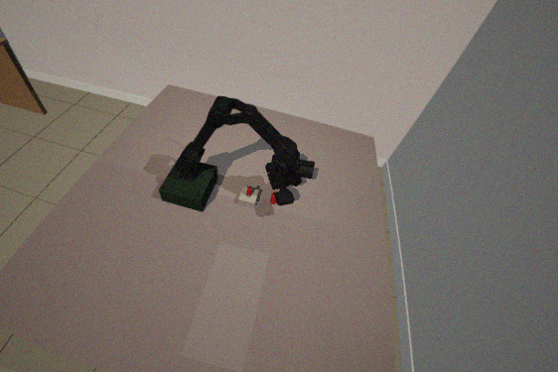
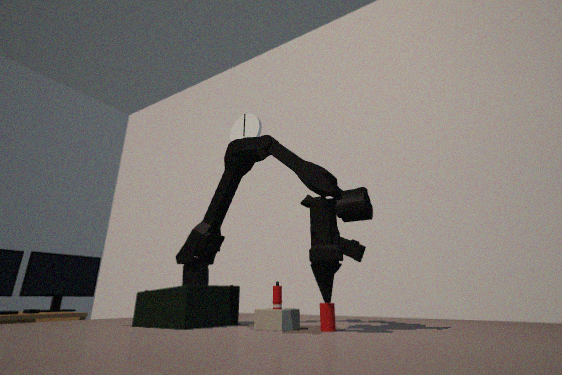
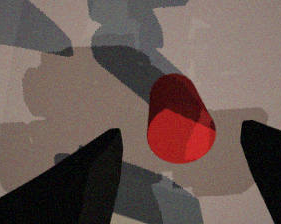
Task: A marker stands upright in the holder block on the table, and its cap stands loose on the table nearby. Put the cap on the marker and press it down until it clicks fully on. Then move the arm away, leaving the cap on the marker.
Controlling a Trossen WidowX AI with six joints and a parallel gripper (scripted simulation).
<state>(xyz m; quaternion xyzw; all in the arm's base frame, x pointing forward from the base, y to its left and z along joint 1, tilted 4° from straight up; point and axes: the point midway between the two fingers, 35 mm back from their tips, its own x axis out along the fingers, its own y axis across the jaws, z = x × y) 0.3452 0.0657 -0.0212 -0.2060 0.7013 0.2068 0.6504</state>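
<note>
Right now the red cap is 3 cm below my gripper tip. The rest, counted from my gripper tip: red marker: 10 cm behind, 3 cm to the right, 2 cm above; then pale holder block: 10 cm behind, 3 cm to the right, 3 cm below.
</note>
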